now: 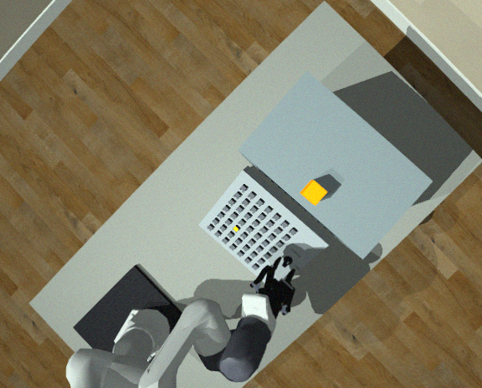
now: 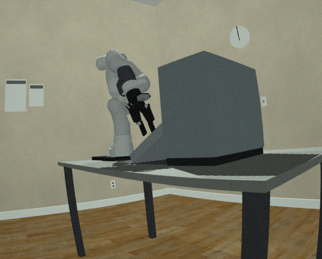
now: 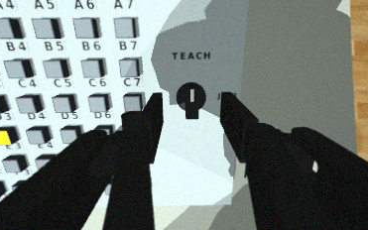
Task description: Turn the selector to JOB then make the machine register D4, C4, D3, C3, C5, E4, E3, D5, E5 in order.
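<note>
My hand is 40 mm above the selector knob and 30 mm short of it. Round my hand: D5 key (130 mm to the left, 50 mm below, 20 mm ahead); key C5 (130 mm to the left, 50 mm ahead, 40 mm below); key D6 (90 mm to the left, 50 mm below, 20 mm ahead).
</note>
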